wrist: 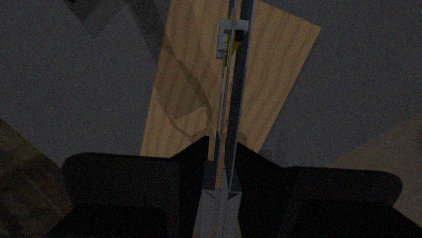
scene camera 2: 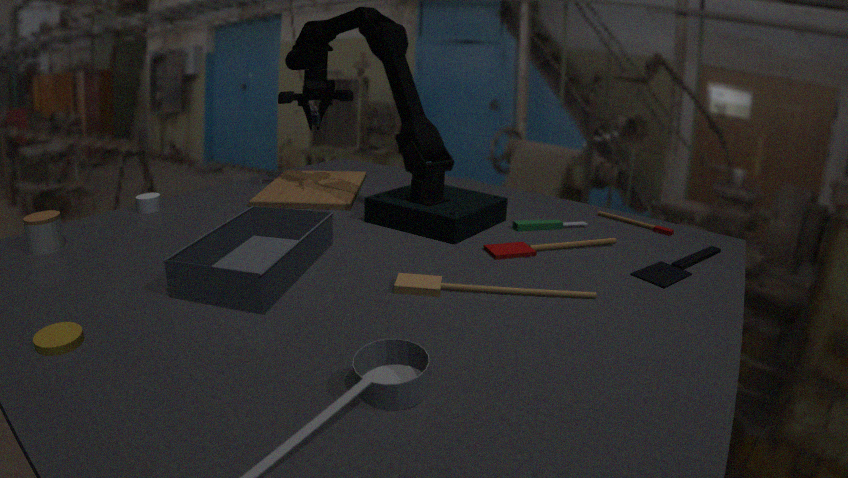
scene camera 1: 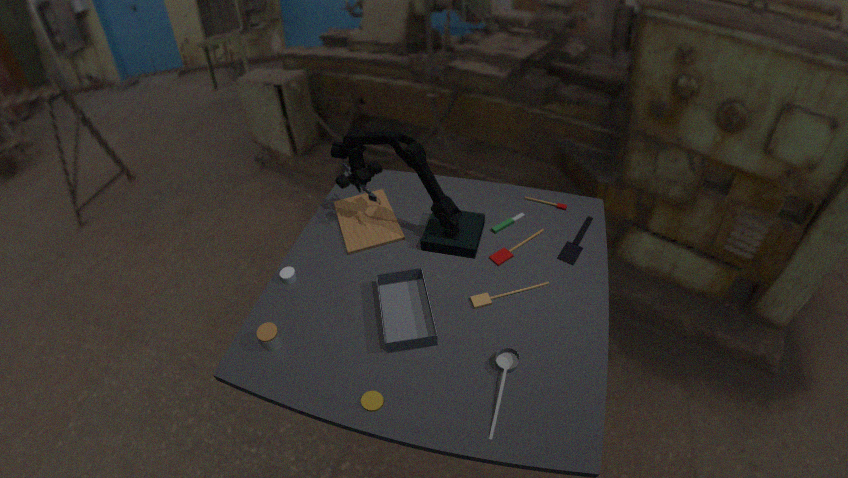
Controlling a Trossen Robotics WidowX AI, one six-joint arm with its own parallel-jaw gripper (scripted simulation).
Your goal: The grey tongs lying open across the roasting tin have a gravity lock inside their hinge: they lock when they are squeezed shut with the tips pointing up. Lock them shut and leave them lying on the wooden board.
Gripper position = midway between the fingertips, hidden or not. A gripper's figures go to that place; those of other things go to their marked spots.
Labels:
My gripper [scene camera 2: 314,130]: 1.35 m from the lens. A black spatula [scene camera 2: 661,274] is 0.97 m from the lens. A roasting tin [scene camera 2: 247,263]: 0.89 m from the lens. A wooden board [scene camera 2: 325,190]: 1.31 m from the lens. The marked spots on the wooden board and the black spatula are 0.80 m apart.

